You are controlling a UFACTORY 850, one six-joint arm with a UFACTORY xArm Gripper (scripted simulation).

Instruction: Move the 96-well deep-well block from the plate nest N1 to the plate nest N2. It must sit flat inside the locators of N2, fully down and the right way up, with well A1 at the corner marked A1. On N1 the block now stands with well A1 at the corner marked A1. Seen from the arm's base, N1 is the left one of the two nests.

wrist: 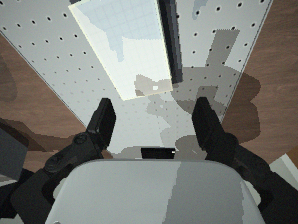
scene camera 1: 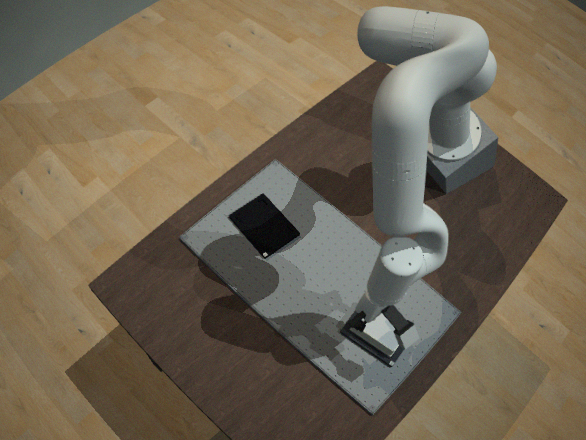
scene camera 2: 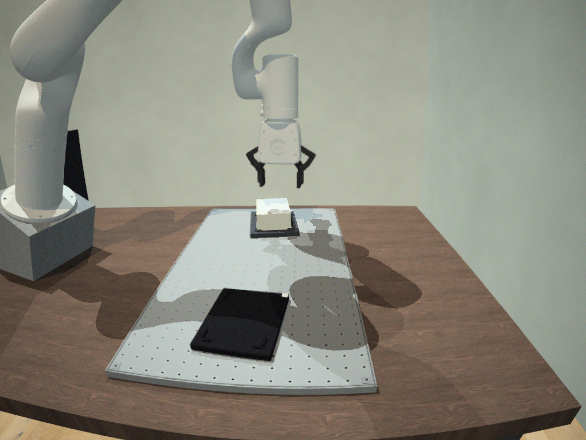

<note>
In view: my gripper [scene camera 2: 280, 186], a 96-well deep-well block [scene camera 2: 272, 214] and a black plate nest N2 [scene camera 2: 243, 319].
The 96-well deep-well block is seen too in scene camera 1 [scene camera 1: 379, 332]. My gripper shows as well in the wrist view [wrist: 153, 107] and in scene camera 1 [scene camera 1: 372, 315]. The black plate nest N2 is seen too in scene camera 1 [scene camera 1: 263, 224].
</note>
